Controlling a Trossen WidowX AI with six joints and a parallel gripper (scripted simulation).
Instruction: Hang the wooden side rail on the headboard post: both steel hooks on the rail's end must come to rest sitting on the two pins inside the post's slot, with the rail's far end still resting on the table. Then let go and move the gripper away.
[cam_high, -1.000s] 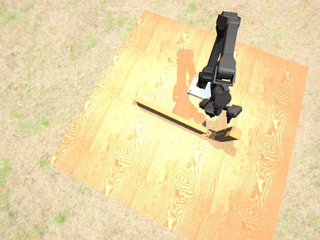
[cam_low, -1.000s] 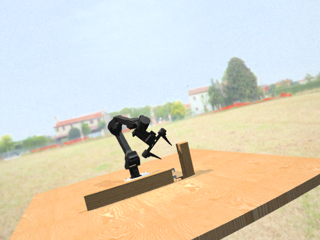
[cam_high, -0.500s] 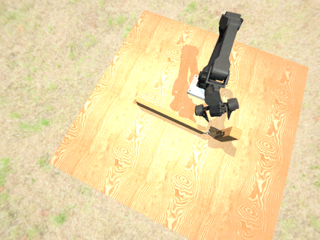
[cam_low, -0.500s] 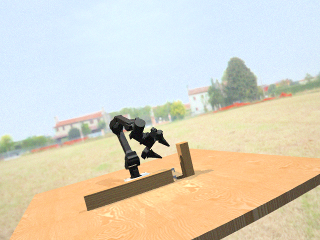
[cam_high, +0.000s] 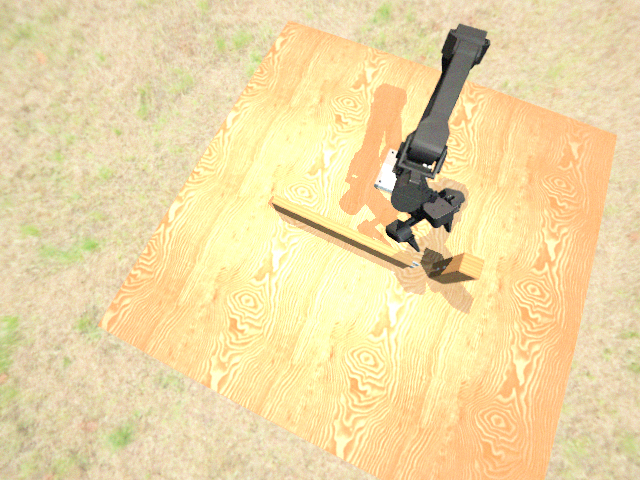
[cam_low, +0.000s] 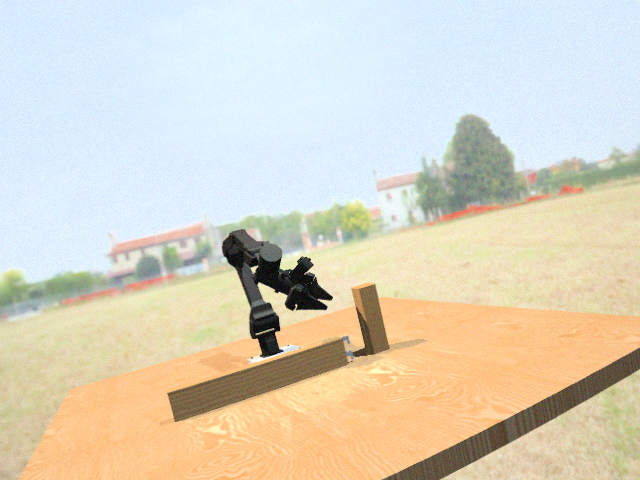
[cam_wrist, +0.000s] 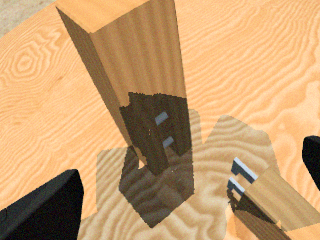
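The headboard post is 3 cm ahead of my gripper tip, 9 cm to the left of it and 7 cm below it.
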